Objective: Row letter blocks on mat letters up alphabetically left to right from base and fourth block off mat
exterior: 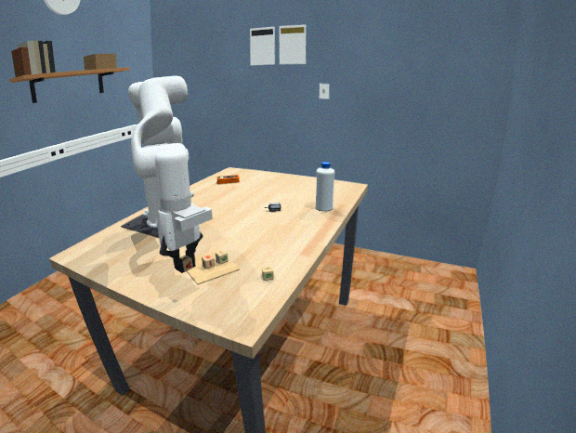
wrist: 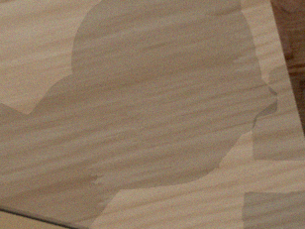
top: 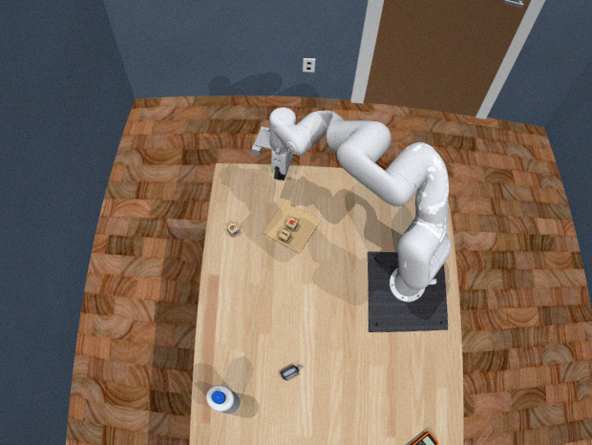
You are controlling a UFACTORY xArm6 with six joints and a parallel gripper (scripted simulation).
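The tan mat is 15 cm to the left of my hand, 11 cm below it and 2 cm behind it. Also, from my hand: orange device: 95 cm to the left, 34 cm behind, 9 cm below; then small dark object: 63 cm to the left, 9 cm below, 2 cm ahead.
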